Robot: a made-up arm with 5 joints.
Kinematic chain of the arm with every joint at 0, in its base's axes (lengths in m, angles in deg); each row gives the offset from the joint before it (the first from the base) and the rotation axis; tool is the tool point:
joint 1: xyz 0 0 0.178 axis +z
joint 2: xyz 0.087 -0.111 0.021 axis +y
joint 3: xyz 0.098 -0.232 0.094 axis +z
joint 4: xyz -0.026 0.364 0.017 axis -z
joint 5: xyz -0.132 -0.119 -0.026 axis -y
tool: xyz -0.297 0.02 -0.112
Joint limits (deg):
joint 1: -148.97..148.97
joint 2: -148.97..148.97
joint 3: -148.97..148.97
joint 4: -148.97..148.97
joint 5: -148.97..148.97
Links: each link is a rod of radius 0.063 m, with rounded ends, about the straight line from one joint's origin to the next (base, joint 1, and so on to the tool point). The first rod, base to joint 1, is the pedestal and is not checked.
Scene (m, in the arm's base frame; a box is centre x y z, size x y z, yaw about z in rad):
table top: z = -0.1
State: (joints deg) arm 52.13 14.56 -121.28 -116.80 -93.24
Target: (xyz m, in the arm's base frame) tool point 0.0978 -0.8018 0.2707
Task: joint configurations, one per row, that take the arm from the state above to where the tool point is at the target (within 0.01 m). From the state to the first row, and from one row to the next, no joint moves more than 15 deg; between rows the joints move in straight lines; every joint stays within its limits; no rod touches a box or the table.
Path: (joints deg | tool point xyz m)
1: 49.43 0.61 -124.74 -120.82 -94.18 | 0.6441 -0.1897 0.5864
2: 46.72 -13.35 -128.20 -124.84 -95.13 | 0.5777 -0.3110 0.6203
3: 44.02 -27.30 -131.66 -128.86 -96.07 | 0.4968 -0.4295 0.6258
4: 41.31 -41.25 -135.13 -132.88 -97.02 | 0.4069 -0.5390 0.6021
5: 38.61 -55.20 -138.59 -136.91 -97.96 | 0.3150 -0.6338 0.5504
6: 35.91 -69.16 -142.05 -140.93 -98.90 | 0.2283 -0.7103 0.4741
7: 33.20 -83.11 -145.51 -144.95 -99.85 | 0.1538 -0.7663 0.3787
8: 30.50 -97.06 -148.97 -148.97 -100.79 | 0.0978 -0.8018 0.2707

